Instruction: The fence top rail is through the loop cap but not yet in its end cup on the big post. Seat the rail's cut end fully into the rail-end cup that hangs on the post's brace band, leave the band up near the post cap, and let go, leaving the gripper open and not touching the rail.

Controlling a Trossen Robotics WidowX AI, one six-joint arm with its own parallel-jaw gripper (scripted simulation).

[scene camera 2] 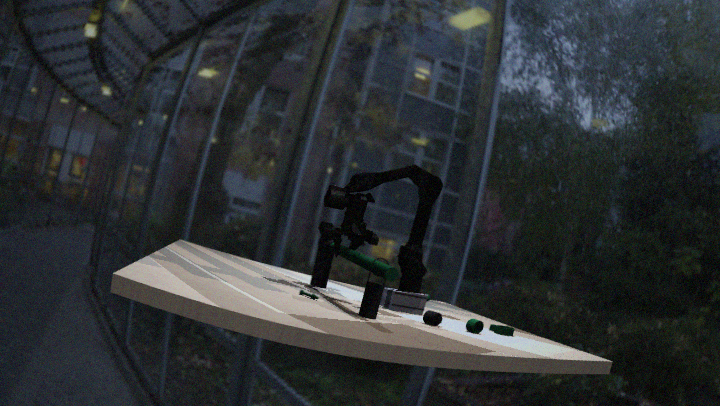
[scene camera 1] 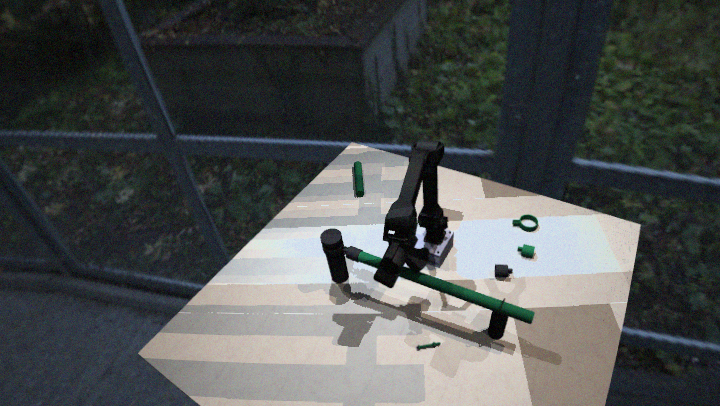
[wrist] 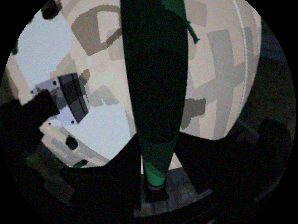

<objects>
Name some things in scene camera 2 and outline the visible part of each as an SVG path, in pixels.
My gripper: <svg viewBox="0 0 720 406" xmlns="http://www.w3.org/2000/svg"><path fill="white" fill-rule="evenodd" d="M364 215L356 215L346 210L341 229L334 227L332 223L321 222L319 224L319 232L322 235L332 237L334 241L335 257L338 255L342 242L341 235L348 236L348 239L351 241L349 249L353 251L362 245L364 246L364 241L370 245L378 245L378 236L373 231L366 230L367 224L363 222Z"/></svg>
A green top rail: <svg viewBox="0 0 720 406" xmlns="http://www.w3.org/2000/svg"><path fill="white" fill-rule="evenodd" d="M340 245L338 255L370 271L371 264L374 261L372 265L374 274L380 275L388 281L397 279L398 271L395 268L378 260L374 261L374 258ZM333 242L329 245L330 251L335 253Z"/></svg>
</objects>
